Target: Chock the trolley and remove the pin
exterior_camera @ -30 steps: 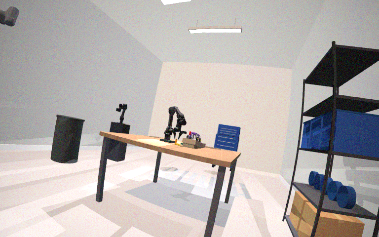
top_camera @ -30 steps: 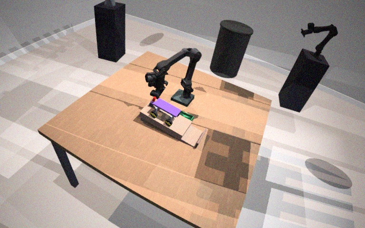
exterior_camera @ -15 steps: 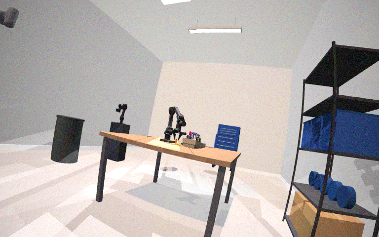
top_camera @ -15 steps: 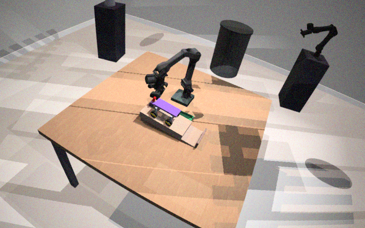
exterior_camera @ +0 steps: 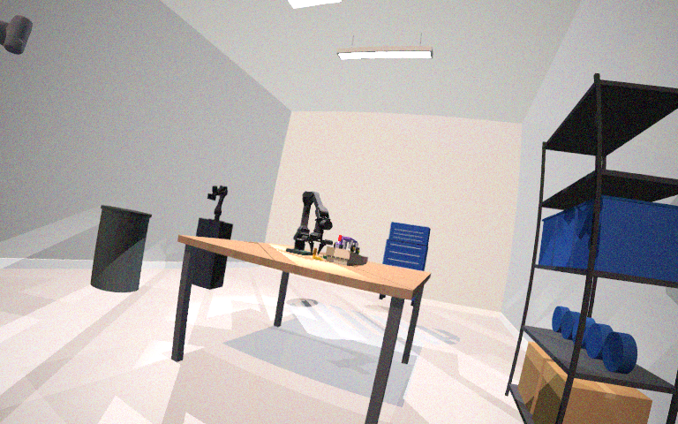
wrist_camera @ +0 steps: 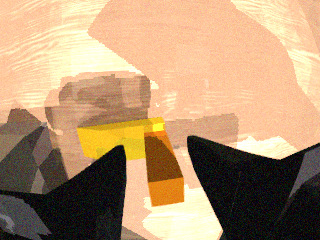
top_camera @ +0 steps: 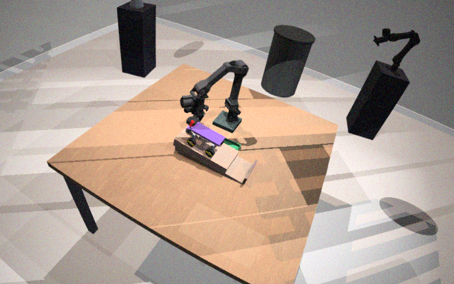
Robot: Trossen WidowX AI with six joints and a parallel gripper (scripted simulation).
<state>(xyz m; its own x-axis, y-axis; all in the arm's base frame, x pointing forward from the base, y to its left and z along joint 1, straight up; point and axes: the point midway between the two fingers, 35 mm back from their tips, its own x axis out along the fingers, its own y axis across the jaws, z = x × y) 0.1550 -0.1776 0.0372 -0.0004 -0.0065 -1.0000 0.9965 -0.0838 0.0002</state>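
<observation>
Now: gripper tip 20 mm short of the yellow chock and 10 mm above it. Round my gripper tip: purple trolley: 170 mm ahead, 110 mm to the left, 80 mm above; green tray: 220 mm to the left, 70 mm ahead, 40 mm below; red-headed stop pin: 130 mm ahead, 100 mm above.
</observation>
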